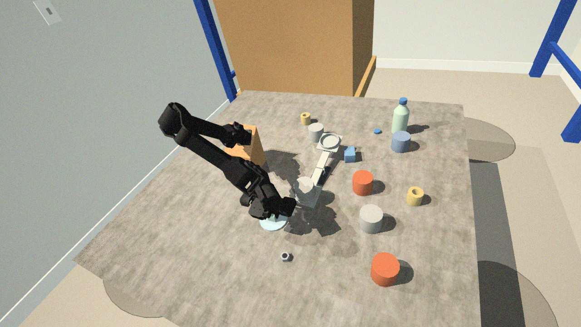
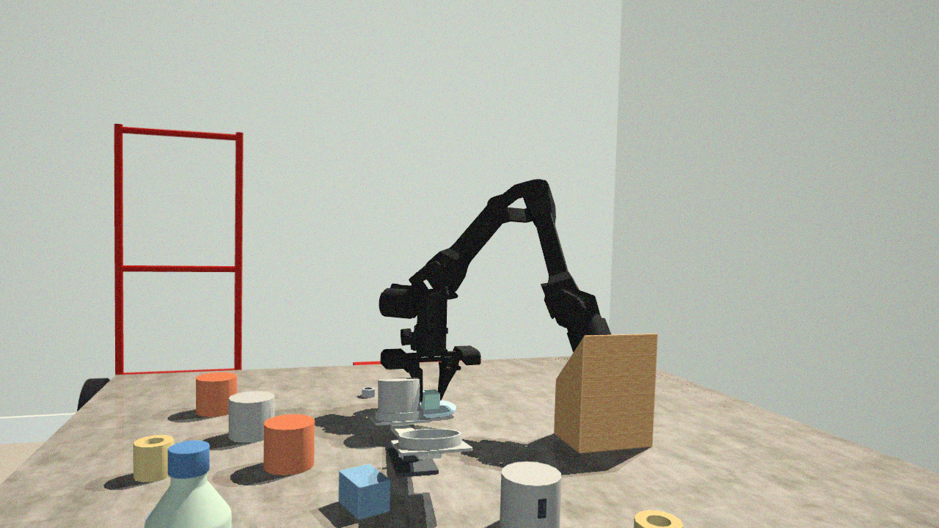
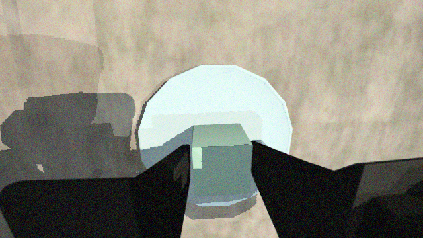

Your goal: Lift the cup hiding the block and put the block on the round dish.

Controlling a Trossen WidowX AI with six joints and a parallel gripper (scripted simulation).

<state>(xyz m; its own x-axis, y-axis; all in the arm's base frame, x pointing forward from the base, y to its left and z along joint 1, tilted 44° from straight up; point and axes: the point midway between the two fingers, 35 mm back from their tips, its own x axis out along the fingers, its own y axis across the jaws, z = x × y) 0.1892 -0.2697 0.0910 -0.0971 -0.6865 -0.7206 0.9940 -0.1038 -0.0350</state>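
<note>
Now: the mint-green block 1 cm above my gripper tip. Also, from my gripper tip: small nut: 13 cm to the right, 9 cm ahead, 1 cm below; then blue block: 36 cm to the left, 21 cm ahead; then pale blue round dish: 1 cm below.
</note>
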